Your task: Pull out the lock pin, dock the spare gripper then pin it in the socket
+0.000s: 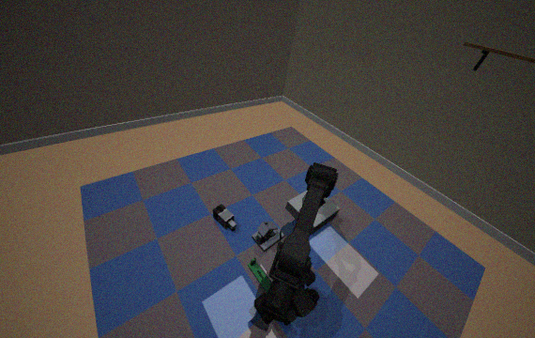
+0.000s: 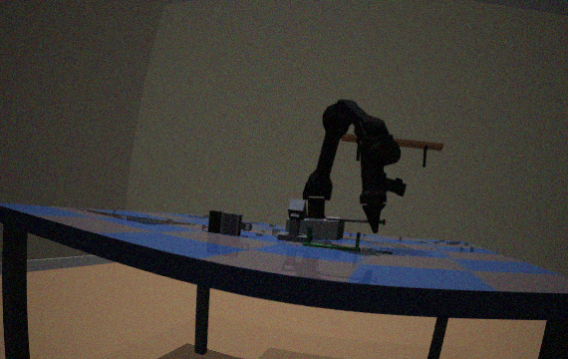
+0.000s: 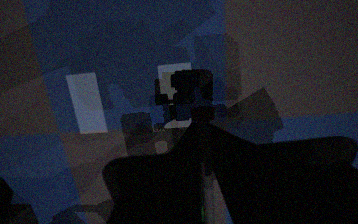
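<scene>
The green rack is 10 mm ahead of my gripper tip, 100 mm to the right of it and 20 mm below it. The rest, counted from my gripper tip: socket: 80 mm behind, 230 mm to the right, 10 mm above; spare gripper: 20 mm ahead, 370 mm to the right, 20 mm below.
</scene>
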